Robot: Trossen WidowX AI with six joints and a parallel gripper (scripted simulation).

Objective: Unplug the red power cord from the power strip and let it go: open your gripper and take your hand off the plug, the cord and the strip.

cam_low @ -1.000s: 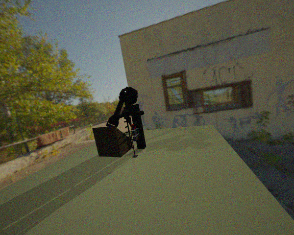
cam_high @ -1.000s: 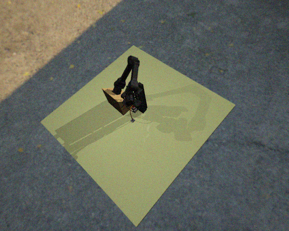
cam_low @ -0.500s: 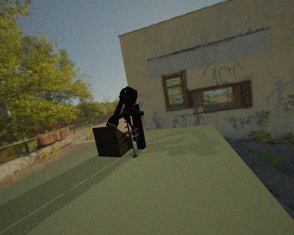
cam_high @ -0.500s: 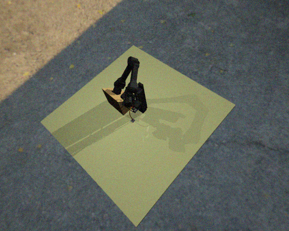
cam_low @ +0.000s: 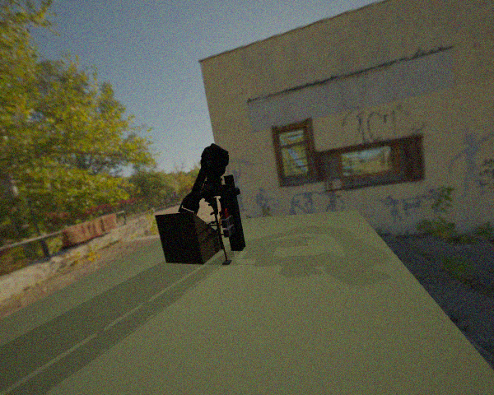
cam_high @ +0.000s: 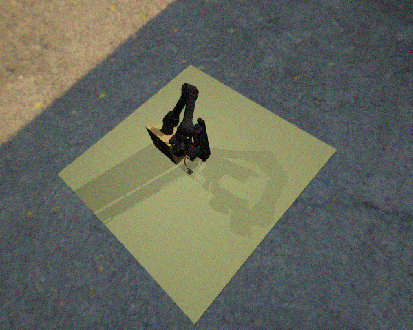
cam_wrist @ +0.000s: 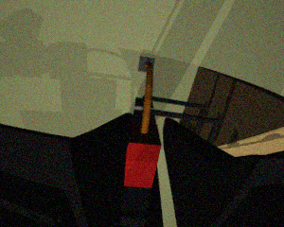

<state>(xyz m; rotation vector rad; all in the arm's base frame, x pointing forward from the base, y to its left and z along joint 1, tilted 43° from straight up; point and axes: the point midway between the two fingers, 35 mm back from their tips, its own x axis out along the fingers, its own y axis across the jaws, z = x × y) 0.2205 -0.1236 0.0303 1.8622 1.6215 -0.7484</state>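
Now: gripper tip 60 mm to the right of the red plug.
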